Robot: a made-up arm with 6 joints.
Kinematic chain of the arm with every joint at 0, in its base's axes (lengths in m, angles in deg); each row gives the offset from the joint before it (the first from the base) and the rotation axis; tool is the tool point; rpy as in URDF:
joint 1: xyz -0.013 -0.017 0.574 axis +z
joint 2: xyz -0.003 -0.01 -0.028 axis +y
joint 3: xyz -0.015 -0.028 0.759 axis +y
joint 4: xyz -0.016 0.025 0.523 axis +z
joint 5: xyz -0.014 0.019 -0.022 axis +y
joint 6: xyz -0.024 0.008 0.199 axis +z
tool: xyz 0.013 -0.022 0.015 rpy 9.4 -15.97 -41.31
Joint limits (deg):
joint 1: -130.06..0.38
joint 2: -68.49..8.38
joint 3: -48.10..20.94
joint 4: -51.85..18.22
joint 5: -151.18..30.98
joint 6: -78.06..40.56
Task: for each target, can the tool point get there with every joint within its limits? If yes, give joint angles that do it. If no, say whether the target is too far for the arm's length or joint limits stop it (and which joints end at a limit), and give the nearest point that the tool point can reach.
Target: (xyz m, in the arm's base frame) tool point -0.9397 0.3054 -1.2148
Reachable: no: too far | nearest point -1.0790 0.3539 0.3418 | short by 1.564 m
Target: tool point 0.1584 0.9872 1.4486
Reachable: yes | joints -98.03 -26.01 -36.73 -24.55 -17.82 -20.79
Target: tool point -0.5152 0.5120 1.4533
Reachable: yes | joints -38.92 -28.30 -1.62 -32.86 -118.73 -5.93
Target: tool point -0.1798 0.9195 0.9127
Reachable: yes | joints -78.93 -42.78 -41.89 -4.38 -116.65 27.70
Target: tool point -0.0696 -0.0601 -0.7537
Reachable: no: joint limits stop it (at a limit: joint 1, joint 2, joint 3, joint 6) | nearest point -1.0224 -0.0407 0.3914 | short by 1.490 m
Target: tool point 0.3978 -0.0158 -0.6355
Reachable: no: joint limits stop it (at a limit: joint 1, joint 2, joint 3, joint 6) | nearest point 0.6730 0.7421 0.3880 | short by 1.303 m
